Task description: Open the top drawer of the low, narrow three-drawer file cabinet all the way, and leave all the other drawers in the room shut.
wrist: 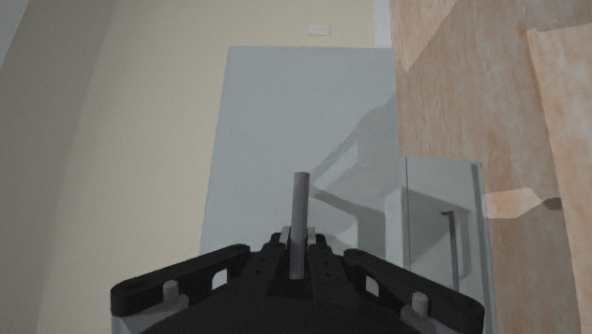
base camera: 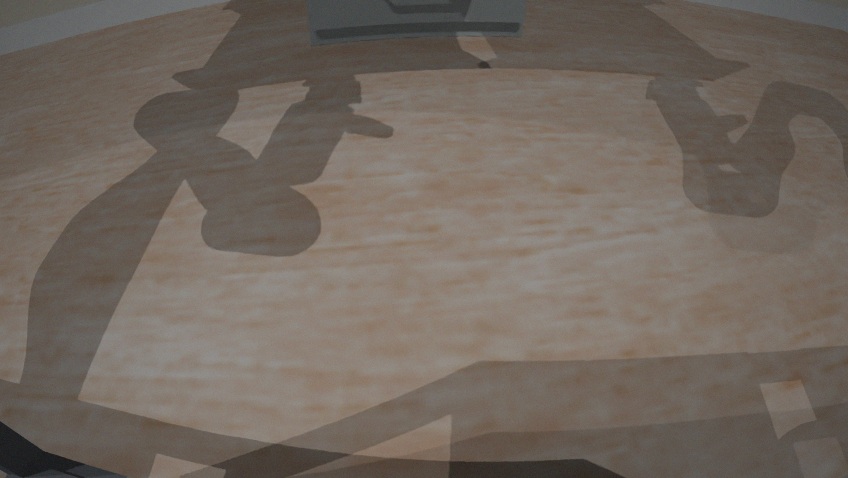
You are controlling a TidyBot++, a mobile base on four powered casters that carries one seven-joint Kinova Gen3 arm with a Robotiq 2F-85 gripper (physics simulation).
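Places are measured from the arm's base along level axes (x ahead, y left, z up), in millimetres.
Where they show: gripper, fingertip midpoint: (wrist: pixel 298 239).
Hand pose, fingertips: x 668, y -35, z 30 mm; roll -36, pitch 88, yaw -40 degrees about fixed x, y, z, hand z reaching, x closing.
After its pixels a point has its place.
The top drawer's grey front (wrist: pixel 290 120) {x 686, y -128, z 42 mm} fills the middle of the wrist view, which is turned sideways. It stands well out in front of the file cabinet's lower fronts, so the drawer is open; its full travel cannot be judged. My gripper (wrist: pixel 298 239) {x 668, y -35, z 30 mm} is shut on the top drawer's handle (wrist: pixel 300 200) {x 639, y -67, z 29 mm}, a grey bar. The bottom drawer (wrist: pixel 430 200) {x 1023, y -43, z -255 mm} (base camera: pixel 350 17) {x 984, y 190, z -336 mm} sits further back, with its own handle (wrist: pixel 453 250) {x 972, y 53, z -277 mm} (base camera: pixel 428 8) {x 1008, y 45, z -327 mm}, and looks shut. The middle drawer is mostly hidden behind the top drawer's front.
A beige wall (wrist: pixel 135 125) {x 1629, y -318, z 982 mm} with a small white outlet (wrist: pixel 319 30) {x 1728, y -927, z 3 mm} stands behind the cabinet. The wooden floor (base camera: pixel 475 207) {x 510, y -31, z -397 mm} (wrist: pixel 450 100) {x 1184, y -338, z -397 mm} carries large shadows of the arm and drawer. A pale baseboard (wrist: pixel 382 22) {x 1731, y -985, z -353 mm} runs along the wall. Other drawers in the room do not show.
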